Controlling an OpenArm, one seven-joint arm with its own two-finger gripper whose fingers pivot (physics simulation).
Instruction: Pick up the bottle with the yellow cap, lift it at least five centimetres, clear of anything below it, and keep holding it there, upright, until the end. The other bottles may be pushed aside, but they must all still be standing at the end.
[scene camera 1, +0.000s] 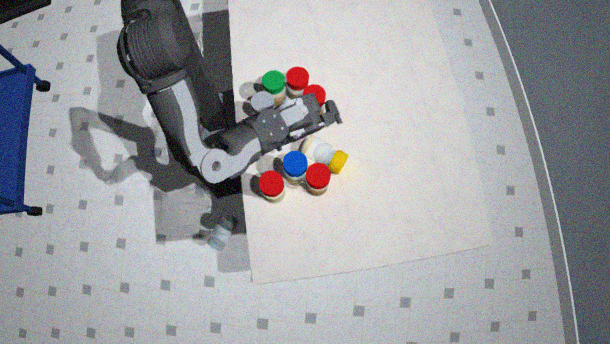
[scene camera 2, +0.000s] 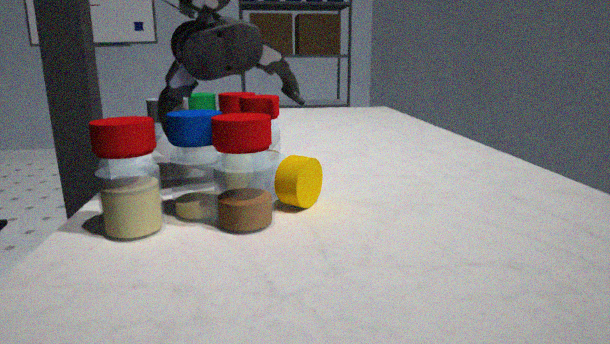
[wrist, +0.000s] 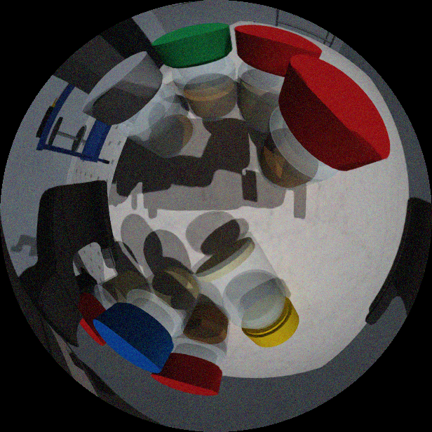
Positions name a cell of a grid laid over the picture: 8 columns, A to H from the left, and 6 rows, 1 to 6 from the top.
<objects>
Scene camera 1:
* my gripper: E3
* blue-capped bottle: D3
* yellow-capped bottle: E3
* red-capped bottle: E4
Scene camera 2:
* my gripper: D3
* blue-capped bottle: C3
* yellow-capped bottle: D4
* red-capped bottle: D2
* red-capped bottle: D3
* grey-capped bottle: C3
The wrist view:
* my gripper: E4
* blue-capped bottle: C5
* yellow-capped bottle: E4
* green-capped bottle: D2
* red-capped bottle: G2
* red-capped bottle: D6
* grey-capped bottle: C2
</objects>
